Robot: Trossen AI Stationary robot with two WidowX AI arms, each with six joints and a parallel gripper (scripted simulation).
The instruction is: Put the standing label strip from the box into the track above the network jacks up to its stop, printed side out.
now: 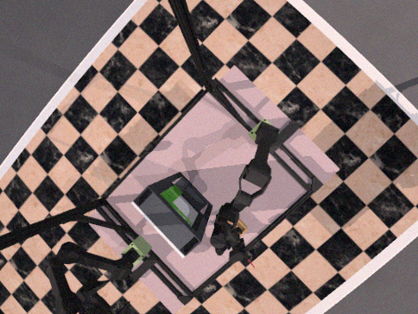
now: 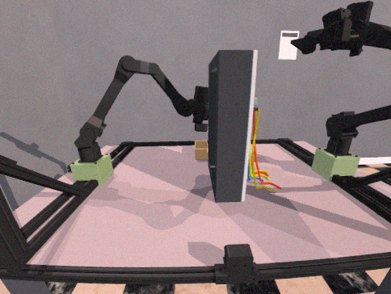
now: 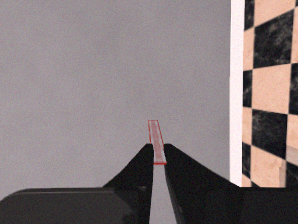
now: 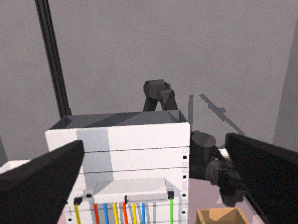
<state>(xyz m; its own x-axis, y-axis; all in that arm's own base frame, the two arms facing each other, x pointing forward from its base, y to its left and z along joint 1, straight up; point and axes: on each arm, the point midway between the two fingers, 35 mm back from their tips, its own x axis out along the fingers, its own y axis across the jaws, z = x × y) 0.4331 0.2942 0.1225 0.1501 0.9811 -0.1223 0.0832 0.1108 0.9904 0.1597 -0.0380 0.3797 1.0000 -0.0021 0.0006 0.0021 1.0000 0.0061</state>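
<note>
Right now the label strip is 50 mm ahead of my left hand, 10 mm to the right of it and 10 mm below it. From my left hand the other things lie so: rack panel: 320 mm behind, 100 mm to the right.
Right now the label strip is 320 mm to the left of my right hand, 320 mm ahead of it and 270 mm below it. From my right hand the other things lie so: rack panel (270 mm below, 230 mm to the left, 60 mm behind).
</note>
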